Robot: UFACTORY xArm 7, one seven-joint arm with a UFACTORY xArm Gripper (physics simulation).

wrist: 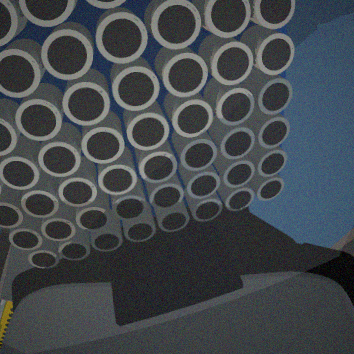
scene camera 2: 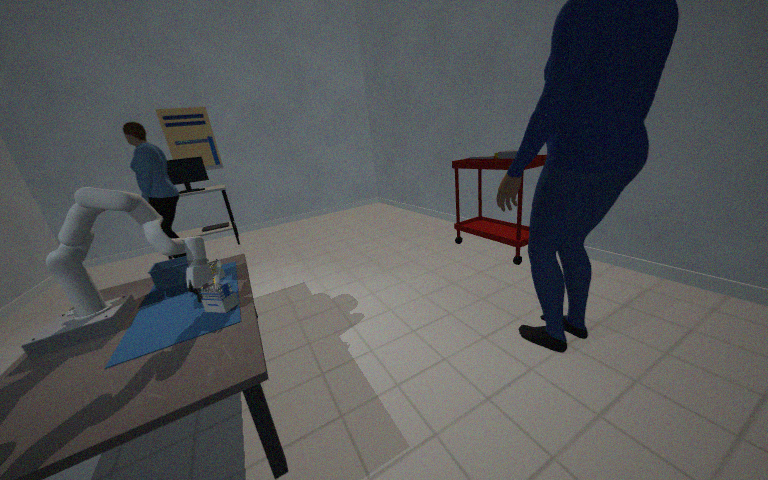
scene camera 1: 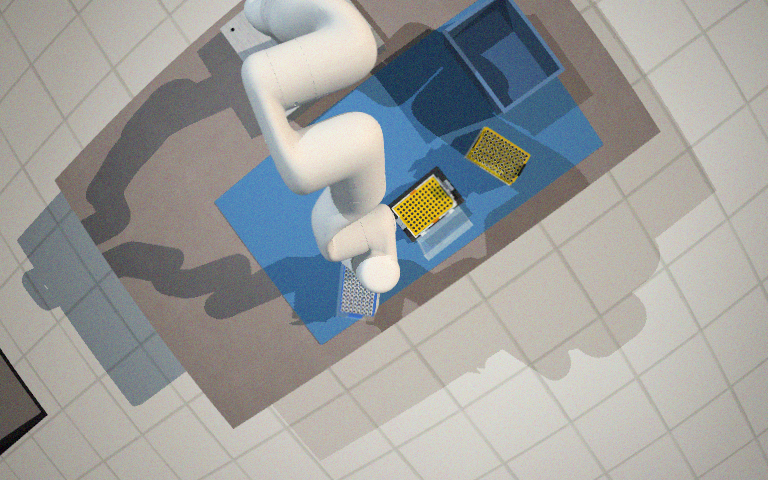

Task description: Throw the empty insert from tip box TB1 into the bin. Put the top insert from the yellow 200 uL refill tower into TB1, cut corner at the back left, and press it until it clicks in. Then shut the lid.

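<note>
Tip box TB1 point(scene camera 1: 451, 190) stands mid-mat with a yellow insert point(scene camera 1: 424, 206) in it, its clear lid point(scene camera 1: 447, 234) folded open toward the table's front. The yellow 200 uL refill tower point(scene camera 1: 497, 155) stands to its right. The blue bin point(scene camera 1: 550, 76) is at the far right corner. My gripper point(scene camera 1: 373, 280) point(wrist: 175, 225) hangs low over a blue rack of grey tips point(scene camera 1: 357, 299) point(scene camera 2: 219, 299) point(wrist: 133, 105) near the mat's front edge. Its dark fingers are narrow with nothing between them. Their ends are hidden behind the tips in the wrist view.
The blue mat point(scene camera 1: 263, 210) covers the brown table point(scene camera 1: 215, 333) point(scene camera 2: 201, 362). A person in dark blue point(scene camera 2: 573, 190) stands on the floor at the right, near a red cart point(scene camera 2: 498, 164). Another person point(scene camera 2: 155, 183) is by a desk at the far left.
</note>
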